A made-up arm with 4 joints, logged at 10 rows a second.
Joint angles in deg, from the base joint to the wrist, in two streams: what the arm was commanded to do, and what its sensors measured. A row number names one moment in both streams.
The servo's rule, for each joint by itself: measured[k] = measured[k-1] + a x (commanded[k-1-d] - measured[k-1]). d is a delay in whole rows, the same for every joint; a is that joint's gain. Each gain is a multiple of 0.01, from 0.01 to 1. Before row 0 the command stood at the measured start. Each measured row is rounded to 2 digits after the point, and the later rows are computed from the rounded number. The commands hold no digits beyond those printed.
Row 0, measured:
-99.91, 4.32, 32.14, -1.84
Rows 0 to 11, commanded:
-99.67, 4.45, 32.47, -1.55
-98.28, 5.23, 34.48, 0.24
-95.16, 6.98, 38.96, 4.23
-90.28, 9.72, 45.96, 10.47
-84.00, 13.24, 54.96, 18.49
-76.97, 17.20, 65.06, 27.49
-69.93, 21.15, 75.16, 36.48
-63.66, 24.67, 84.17, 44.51
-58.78, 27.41, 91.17, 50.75
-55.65, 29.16, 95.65, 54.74
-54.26, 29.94, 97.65, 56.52
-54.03, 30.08, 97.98, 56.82
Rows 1 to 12, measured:
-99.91, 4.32, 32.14, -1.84
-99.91, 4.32, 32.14, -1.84
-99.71, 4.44, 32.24, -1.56
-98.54, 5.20, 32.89, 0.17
-95.77, 6.91, 34.65, 4.07
-91.27, 9.61, 37.93, 10.21
-85.31, 13.09, 42.87, 18.16
-78.47, 17.04, 49.31, 27.12
-71.47, 20.99, 56.81, 36.11
-65.07, 24.52, 64.74, 44.17
-59.91, 27.29, 72.40, 50.49
-56.42, 29.09, 79.14, 54.57
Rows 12 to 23, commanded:
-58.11, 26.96, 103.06, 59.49
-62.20, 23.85, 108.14, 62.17
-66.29, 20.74, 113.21, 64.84
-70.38, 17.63, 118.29, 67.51
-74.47, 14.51, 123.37, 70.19
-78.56, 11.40, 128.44, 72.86
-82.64, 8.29, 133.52, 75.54
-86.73, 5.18, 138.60, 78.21
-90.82, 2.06, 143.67, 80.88
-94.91, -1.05, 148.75, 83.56
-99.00, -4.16, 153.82, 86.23
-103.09, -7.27, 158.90, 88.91
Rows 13 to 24, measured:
-54.65, 29.91, 84.51, 56.44
-54.14, 30.07, 88.42, 56.80
-57.40, 27.08, 92.67, 59.38
-61.34, 23.98, 97.16, 62.06
-65.40, 20.87, 101.81, 64.73
-69.48, 17.76, 106.59, 67.40
-73.57, 14.64, 111.46, 70.08
-77.66, 11.53, 116.38, 72.75
-81.74, 8.42, 121.35, 75.43
-85.83, 5.31, 126.35, 78.10
-89.92, 2.19, 131.37, 80.77
-94.01, -0.92, 136.41, 83.45

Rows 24 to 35, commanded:
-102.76, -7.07, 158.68, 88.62
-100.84, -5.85, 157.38, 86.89
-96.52, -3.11, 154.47, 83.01
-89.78, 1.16, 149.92, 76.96
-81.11, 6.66, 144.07, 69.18
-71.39, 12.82, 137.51, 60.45
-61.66, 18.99, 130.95, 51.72
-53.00, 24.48, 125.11, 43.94
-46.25, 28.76, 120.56, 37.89
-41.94, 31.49, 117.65, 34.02
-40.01, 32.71, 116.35, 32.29
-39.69, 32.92, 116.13, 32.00
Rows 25 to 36, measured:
-98.10, -4.03, 141.46, 86.12
-102.19, -7.14, 146.52, 88.80
-102.66, -7.07, 150.05, 88.63
-101.17, -5.90, 152.18, 86.96
-97.36, -3.22, 152.84, 83.17
-91.14, 0.98, 151.99, 77.21
-82.92, 6.43, 149.69, 69.50
-73.47, 12.56, 146.16, 60.81
-63.79, 18.73, 141.75, 52.08
-54.94, 24.25, 136.92, 44.27
-47.81, 28.58, 132.18, 38.15
-43.00, 31.37, 127.97, 34.19

